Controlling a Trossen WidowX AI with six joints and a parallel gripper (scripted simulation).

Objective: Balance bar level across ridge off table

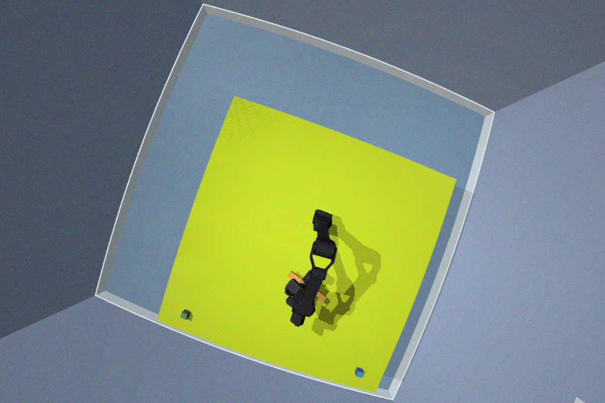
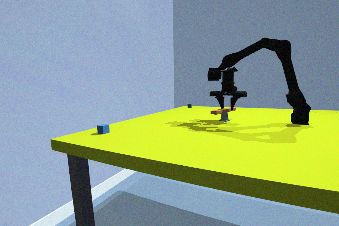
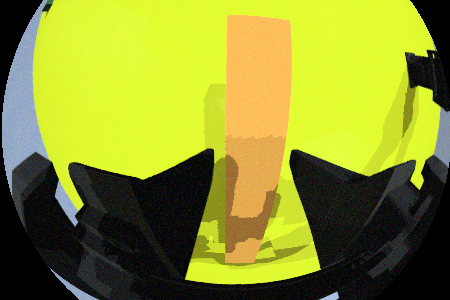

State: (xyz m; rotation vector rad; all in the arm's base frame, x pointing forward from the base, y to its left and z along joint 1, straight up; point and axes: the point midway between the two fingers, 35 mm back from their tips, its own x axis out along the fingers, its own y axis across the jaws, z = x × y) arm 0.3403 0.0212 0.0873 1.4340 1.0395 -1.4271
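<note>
Now: the orange bar 30 mm to the left of my gripper tip and 10 mm ahead of it. Also, from my gripper tip: green cube 520 mm to the right, 400 mm ahead, 40 mm below; blue cube 480 mm to the left, 400 mm ahead, 40 mm below.
</note>
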